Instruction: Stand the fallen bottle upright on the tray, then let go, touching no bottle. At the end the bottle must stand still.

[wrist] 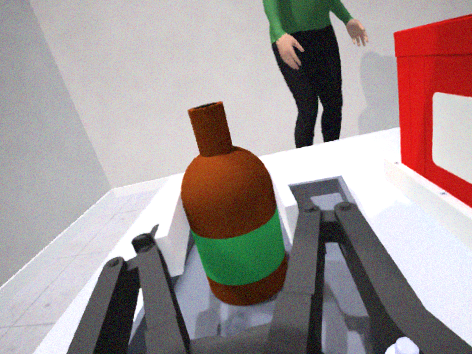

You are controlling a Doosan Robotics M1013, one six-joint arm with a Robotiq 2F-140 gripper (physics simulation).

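Places are measured from the arm's base along level axes (x back, y up, z left), in millimetres.
Pixels of known places: gripper, fingertip midpoint: (228,193).
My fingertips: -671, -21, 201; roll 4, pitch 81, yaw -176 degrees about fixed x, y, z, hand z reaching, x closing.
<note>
For each thing: its top centre in the pictures, then the offset to it from my fingertips, as dx, dy, dz. "pt": a spot on its surface instead. Level surfaces: height alone.
- brown bottle at its top centre: (201,106) +7, +75, -1
- grey-blue tray at a spot on its surface: (342,186) pt -92, -61, -111
- red crate-like frame at a spot on its surface: (415,105) pt -89, +17, -191
- white table at its surface level: dy -86
A brown bottle (227,195) with a green label stands nearly upright in the wrist view, leaning slightly to the left in the picture, its neck up. My gripper (228,193) is shut on the bottle, with one finger on each side of its body. The pale finger pads reach forward along the bottle's sides. The grey-blue tray (342,186) lies beneath and behind the bottle; whether the bottle's base touches it cannot be told from this view.
A red crate-like frame (415,105) stands at the right on the white table (370,145). A person (317,75) in a green top and black trousers stands beyond the table's far edge. Tiled floor (45,270) shows at the left.
</note>
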